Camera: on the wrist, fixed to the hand. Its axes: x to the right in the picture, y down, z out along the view.
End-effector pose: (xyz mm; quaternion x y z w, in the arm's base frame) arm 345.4 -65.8 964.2 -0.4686 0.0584 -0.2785 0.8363
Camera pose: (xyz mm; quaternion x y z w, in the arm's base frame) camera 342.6 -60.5 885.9 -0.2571 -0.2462 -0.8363 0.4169
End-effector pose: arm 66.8 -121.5 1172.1 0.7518 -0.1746 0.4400 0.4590
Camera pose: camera -6.6 -123.5 1199.9 0.6469 0.5009 0.0598 0.5719
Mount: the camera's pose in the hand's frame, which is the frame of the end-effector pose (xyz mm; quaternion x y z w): -17.9 64.9 -40.4 0.0978 0.0901 -0.7137 0.6877
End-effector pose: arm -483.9 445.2 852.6 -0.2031 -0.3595 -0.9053 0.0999
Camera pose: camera -458.6 371.1 857.7 -0.2082 0.4717 0.6770 0.5252
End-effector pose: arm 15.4 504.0 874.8 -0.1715 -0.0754 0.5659 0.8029
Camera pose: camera -35.4 499.1 815.1 -0.0366 -0.0466 -0.1919 0.9796
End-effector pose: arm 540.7 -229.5 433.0 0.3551 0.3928 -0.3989 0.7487
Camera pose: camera 578.6 -161.8 445.0 0.0730 0.5520 -0.8151 0.1601
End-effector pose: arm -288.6 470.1 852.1 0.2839 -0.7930 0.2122 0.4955
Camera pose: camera -298.4 548.0 849.2 0.7906 -0.2773 -0.1046 0.5359
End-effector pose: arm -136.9 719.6 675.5 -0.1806 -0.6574 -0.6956 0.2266
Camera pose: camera -84.2 678.6 716.9 -0.4298 0.6286 0.5921 0.2637
